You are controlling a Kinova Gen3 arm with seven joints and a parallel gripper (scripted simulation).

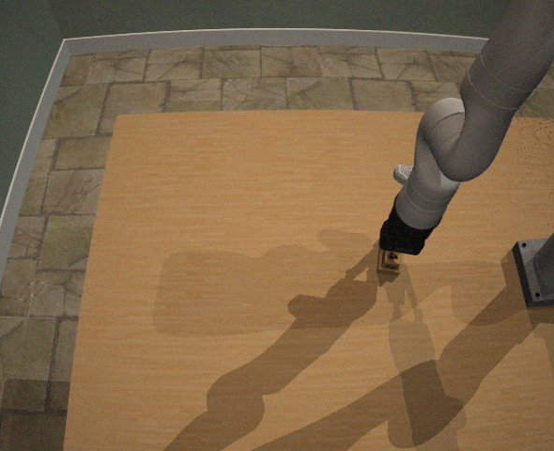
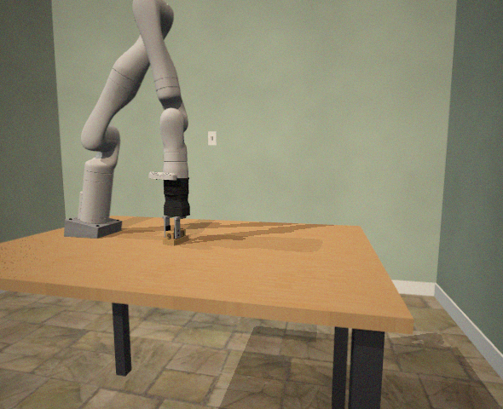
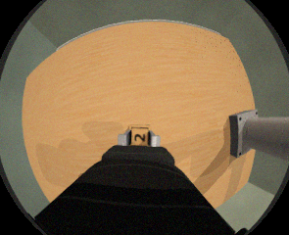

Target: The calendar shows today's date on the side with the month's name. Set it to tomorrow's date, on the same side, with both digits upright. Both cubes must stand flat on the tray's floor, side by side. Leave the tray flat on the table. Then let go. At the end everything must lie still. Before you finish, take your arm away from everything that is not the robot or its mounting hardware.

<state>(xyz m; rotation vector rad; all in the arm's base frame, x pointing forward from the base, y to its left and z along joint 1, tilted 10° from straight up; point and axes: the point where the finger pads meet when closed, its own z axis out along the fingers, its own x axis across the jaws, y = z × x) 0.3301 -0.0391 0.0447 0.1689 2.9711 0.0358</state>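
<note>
My hand is 2 cm to the right of the tray and 3 cm above it.
</note>
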